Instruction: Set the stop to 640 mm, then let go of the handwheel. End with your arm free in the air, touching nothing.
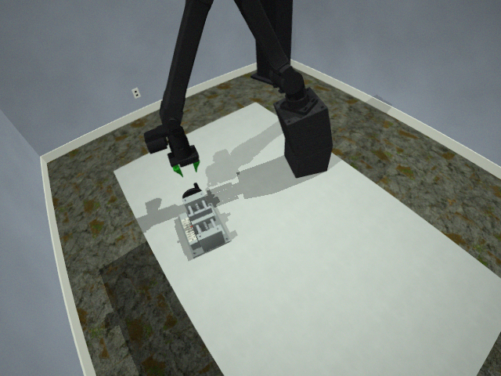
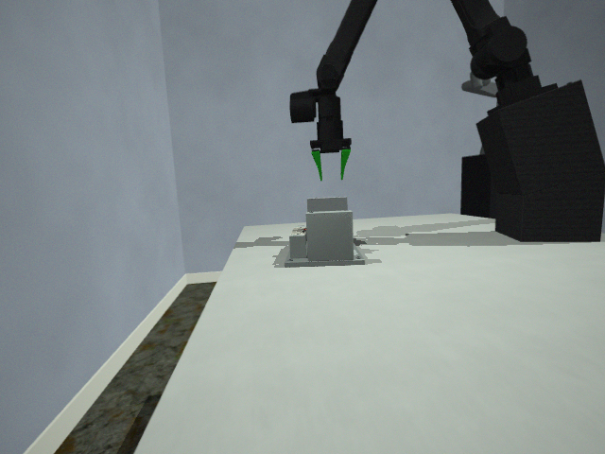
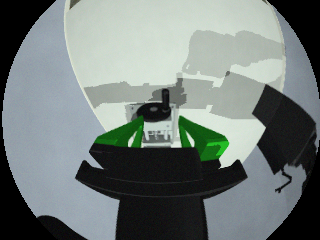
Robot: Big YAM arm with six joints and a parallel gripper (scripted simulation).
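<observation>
My hand is 9 cm above the handwheel and 2 cm to the right of it.
</observation>
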